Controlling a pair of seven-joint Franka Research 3 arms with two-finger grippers.
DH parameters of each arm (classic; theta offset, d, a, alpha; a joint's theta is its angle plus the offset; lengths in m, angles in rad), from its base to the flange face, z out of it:
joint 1: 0 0.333 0 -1.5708
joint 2: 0 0 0 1.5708
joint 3: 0 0.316 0.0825 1.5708
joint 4: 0 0 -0.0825 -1.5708
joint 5: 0 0.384 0 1.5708
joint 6: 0 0 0.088 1.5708
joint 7: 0 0.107 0 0
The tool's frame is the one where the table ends.
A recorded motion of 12 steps. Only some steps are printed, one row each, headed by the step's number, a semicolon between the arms.
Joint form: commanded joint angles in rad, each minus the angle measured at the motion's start. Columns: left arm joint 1, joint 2, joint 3, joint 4, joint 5, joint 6, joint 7; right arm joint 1, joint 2, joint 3, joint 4, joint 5, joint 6, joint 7.
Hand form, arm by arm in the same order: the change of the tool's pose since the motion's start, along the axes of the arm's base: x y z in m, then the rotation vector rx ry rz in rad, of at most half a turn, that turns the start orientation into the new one. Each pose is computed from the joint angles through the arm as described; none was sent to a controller.
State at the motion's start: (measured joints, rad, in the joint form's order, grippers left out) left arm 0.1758 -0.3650 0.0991 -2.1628 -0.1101 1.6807 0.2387; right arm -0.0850 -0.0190 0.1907 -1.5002 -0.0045 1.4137 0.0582
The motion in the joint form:
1: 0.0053 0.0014 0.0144 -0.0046 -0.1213 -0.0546 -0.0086; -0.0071 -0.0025 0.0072 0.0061 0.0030 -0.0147 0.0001
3: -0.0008 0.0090 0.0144 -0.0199 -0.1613 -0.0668 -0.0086; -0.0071 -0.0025 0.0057 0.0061 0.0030 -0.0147 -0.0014
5: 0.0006 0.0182 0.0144 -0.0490 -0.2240 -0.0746 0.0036; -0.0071 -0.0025 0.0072 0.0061 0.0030 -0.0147 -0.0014
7: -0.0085 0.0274 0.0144 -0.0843 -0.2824 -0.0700 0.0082; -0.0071 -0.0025 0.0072 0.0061 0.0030 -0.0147 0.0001
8: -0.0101 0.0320 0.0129 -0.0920 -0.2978 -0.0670 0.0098; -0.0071 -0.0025 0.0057 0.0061 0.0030 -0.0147 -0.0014
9: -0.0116 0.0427 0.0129 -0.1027 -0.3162 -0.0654 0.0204; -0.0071 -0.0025 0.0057 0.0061 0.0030 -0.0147 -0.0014
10: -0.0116 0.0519 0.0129 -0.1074 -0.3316 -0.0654 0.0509; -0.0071 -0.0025 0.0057 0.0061 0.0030 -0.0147 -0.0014
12: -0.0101 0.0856 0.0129 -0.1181 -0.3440 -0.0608 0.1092; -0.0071 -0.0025 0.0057 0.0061 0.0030 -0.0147 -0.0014
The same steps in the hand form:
1: -0.0047 -0.0054 -0.0042 -0.1363 0.0264 0.0437; -0.0025 0.0004 0.0029 0.0017 0.0064 0.0002
3: -0.0045 -0.0129 -0.0141 -0.1828 0.0501 0.0442; -0.0024 -0.0004 0.0029 0.0018 0.0064 0.0002
5: -0.0056 -0.0199 -0.0295 -0.2543 0.0744 0.0483; -0.0025 0.0004 0.0029 0.0018 0.0064 0.0017
7: -0.0060 -0.0304 -0.0467 -0.3178 0.0976 0.0543; -0.0025 0.0004 0.0029 0.0017 0.0064 0.0002
8: -0.0054 -0.0332 -0.0512 -0.3332 0.1027 0.0561; -0.0024 -0.0004 0.0029 0.0018 0.0064 0.0002
9: -0.0046 -0.0357 -0.0596 -0.3550 0.1139 0.0529; -0.0024 -0.0004 0.0029 0.0018 0.0064 0.0002
10: -0.0036 -0.0371 -0.0649 -0.3756 0.1125 0.0308; -0.0024 -0.0004 0.0029 0.0018 0.0064 0.0002
12: -0.0004 -0.0372 -0.0830 -0.4012 0.1266 -0.0095; -0.0024 -0.0004 0.0029 0.0018 0.0064 0.0002

